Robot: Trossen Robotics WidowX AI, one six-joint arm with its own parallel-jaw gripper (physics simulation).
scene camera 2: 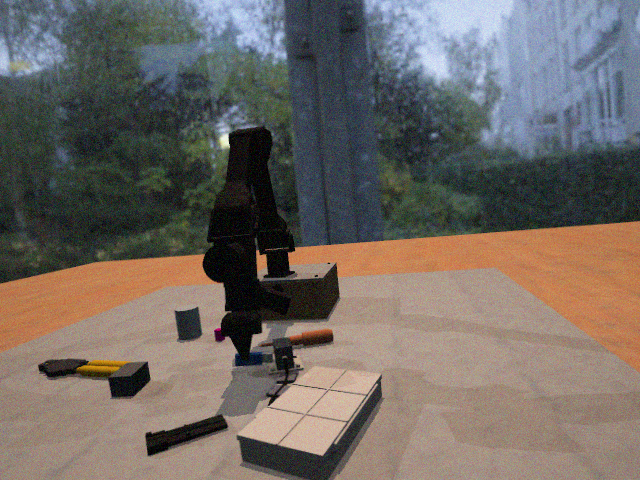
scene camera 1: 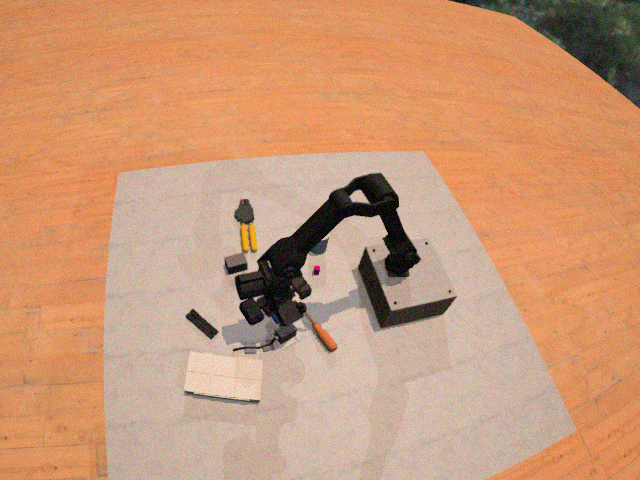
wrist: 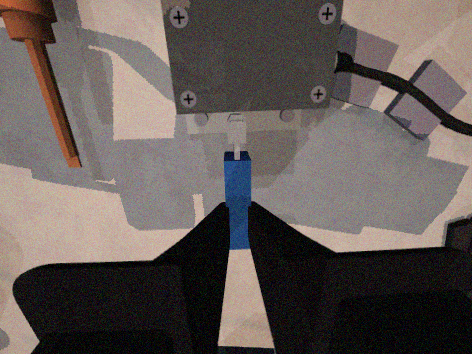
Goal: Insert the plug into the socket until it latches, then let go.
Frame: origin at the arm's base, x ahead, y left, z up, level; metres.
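Seen in the pictures: gripper, fingertip midpoint: (scene camera 2: 245, 359) (scene camera 1: 273, 313) (wrist: 237, 209); arm's base, origin of the base link: (scene camera 2: 279, 275) (scene camera 1: 396, 267).
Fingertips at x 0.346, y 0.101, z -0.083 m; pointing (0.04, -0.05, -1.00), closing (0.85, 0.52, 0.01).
Observation:
Offsets run from my fingertips to a thing's top centre. "spot": to the spot under its first point.
The plug has a blue body {dx -0.008, dy +0.013, dz +0.012 m} (scene camera 1: 275, 318) (scene camera 2: 253, 358) (wrist: 238, 182) and a narrow pale front piece {spot: dx -0.022, dy +0.036, dz +0.004 m} (wrist: 236, 131). My gripper (scene camera 2: 245, 357) (wrist: 237, 209) is shut on the blue body, one black finger on each side, low over the mat. The socket is a dark grey box {dx -0.028, dy +0.062, dz +0.023 m} (scene camera 1: 285, 332) (scene camera 2: 282, 353) (wrist: 252, 55) with a screw in each corner, on a pale base {spot: dx -0.039, dy +0.025, dz -0.018 m} (wrist: 195, 124). In the wrist view the pale front piece reaches the box's near edge, while the blue body stands apart from it. The box hides the socket opening; how deep the tip sits cannot be told.
A black cable {spot: dx +0.053, dy +0.098, dz -0.016 m} (wrist: 420, 92) leaves the box's side. An orange screwdriver {dx -0.121, dy +0.042, dz +0.005 m} (scene camera 1: 324, 335) (scene camera 2: 315, 337) (wrist: 52, 100) lies close by. A tiled block {dx +0.130, dy +0.191, dz +0.013 m} (scene camera 1: 223, 376) (scene camera 2: 315, 405), a black bar {dx +0.196, dy +0.032, dz -0.006 m} (scene camera 1: 201, 323) (scene camera 2: 186, 434), a dark block {dx +0.106, dy -0.168, dz +0.013 m} (scene camera 1: 236, 263) (scene camera 2: 129, 379) and yellow-handled pliers {spot: dx +0.069, dy -0.279, dz -0.007 m} (scene camera 1: 248, 235) are around.

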